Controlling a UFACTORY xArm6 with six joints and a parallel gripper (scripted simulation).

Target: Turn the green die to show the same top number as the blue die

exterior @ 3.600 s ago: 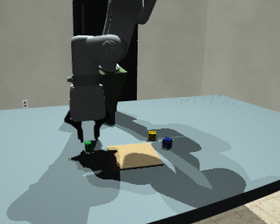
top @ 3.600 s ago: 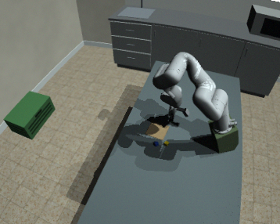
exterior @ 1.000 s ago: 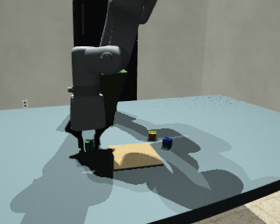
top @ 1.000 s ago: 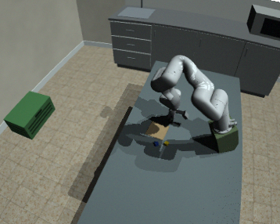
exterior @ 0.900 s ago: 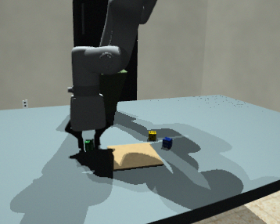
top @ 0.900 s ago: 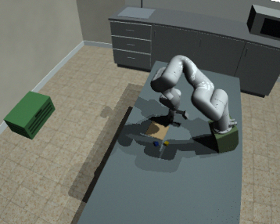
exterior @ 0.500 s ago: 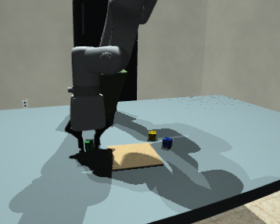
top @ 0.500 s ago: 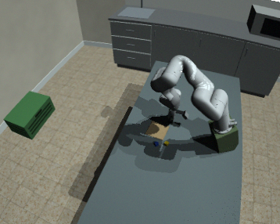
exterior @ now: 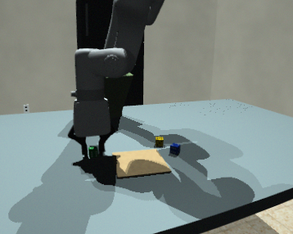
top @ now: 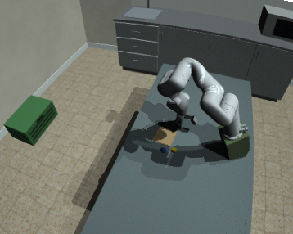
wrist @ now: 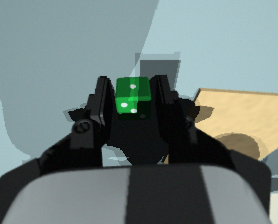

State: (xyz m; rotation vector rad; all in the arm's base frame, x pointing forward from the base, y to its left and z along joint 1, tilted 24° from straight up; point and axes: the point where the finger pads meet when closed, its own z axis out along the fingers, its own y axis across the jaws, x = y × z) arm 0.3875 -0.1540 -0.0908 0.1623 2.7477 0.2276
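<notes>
Now: the green die 10 mm below my hand. Round my hand: yellow die 10 mm ahead, 220 mm to the left, 10 mm below; tan mat 90 mm ahead, 110 mm to the left, 20 mm below; blue die 80 mm ahead, 240 mm to the left, 10 mm below.
</notes>
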